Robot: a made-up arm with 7 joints.
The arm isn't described. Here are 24 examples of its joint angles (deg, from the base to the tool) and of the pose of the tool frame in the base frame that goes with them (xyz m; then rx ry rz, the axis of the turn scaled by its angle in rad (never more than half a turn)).
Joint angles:
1: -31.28 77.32 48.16 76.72 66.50 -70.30 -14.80
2: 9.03 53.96 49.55 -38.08 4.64 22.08 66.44
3: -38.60 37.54 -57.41 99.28 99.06 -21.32 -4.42
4: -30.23 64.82 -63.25 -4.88 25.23 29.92 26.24
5: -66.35 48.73 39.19 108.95 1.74 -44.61 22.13
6: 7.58 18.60 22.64 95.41 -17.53 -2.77 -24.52
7: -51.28 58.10 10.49 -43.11 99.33 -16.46 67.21
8: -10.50 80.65 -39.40 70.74 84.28 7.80 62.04
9: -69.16 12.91 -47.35 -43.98 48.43 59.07 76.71
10: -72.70 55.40 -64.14 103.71 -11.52 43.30 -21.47
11: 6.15 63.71 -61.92 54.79 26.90 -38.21 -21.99
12: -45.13 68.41 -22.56 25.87 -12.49 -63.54 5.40
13: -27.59 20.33 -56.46 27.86 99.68 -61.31 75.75
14: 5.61 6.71 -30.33 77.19 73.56 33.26 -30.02
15: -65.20 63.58 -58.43 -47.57 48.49 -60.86 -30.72
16: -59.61 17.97 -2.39 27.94 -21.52 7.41 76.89
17: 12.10 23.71 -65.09 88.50 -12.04 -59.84 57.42
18: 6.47 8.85 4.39 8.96 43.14 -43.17 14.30
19: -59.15 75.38 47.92 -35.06 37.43 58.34 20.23
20: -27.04 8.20 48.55 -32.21 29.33 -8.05 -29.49
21: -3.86 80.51 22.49 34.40 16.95 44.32 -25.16
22: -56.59 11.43 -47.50 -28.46 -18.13 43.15 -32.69
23: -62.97 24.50 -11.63 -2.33 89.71 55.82 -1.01
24: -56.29 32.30 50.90 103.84 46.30 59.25 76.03
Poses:
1: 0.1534 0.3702 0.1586 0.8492 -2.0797 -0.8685
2: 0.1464 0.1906 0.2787 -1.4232 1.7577 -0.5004
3: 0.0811 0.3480 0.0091 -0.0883 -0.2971 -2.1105
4: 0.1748 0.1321 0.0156 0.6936 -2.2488 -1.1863
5: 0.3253 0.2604 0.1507 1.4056 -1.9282 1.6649
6: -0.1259 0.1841 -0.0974 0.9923 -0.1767 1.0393
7: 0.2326 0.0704 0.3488 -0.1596 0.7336 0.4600
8: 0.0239 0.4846 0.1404 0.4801 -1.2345 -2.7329
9: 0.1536 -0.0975 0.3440 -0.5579 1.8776 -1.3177
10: 0.2670 0.3796 0.1778 1.7574 -0.5710 0.1551
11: -0.1068 0.3077 0.0270 -0.3276 -0.5145 -1.0660
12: 0.2517 0.1825 0.2174 0.3243 3.0968 0.2201
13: 0.0858 0.0445 -0.0558 1.6533 2.6096 0.2941
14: -0.1674 0.1109 -0.1141 0.2632 -0.0900 -1.3055
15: 0.1490 0.0642 0.1904 1.1868 1.0483 1.8419
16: 0.3804 0.0559 0.2449 1.3976 -1.8246 1.8190
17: -0.1424 0.1633 -0.0550 0.8815 -1.6304 -0.0372
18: 0.0878 0.0513 -0.0004 0.2892 -2.5511 0.1075
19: 0.1068 0.1791 0.4890 -1.3962 1.1937 -0.8999
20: 0.1938 0.1397 0.2385 0.9486 -2.8562 0.2818
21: 0.1651 0.4068 0.1921 1.7949 -1.0021 -0.0232
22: 0.1371 -0.1023 0.2603 -1.1545 -1.6463 -0.5510
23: 0.3617 0.0499 0.2978 -1.9720 2.1652 0.0361
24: 0.2508 0.1795 -0.0475 2.1668 -0.4687 -0.4535
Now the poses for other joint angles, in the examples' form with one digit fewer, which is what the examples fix.
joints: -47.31 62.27 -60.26 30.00 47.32 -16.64 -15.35
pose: 0.233 0.221 0.049 0.161 -1.516 -1.855
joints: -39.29 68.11 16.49 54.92 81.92 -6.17 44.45
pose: 0.252 0.393 0.160 -1.877 1.796 1.381
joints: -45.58 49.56 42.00 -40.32 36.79 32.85 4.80
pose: 0.183 0.150 0.396 -1.334 1.976 -0.518
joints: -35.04 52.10 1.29 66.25 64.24 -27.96 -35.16
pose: 0.190 0.294 0.024 0.505 -1.157 -1.040
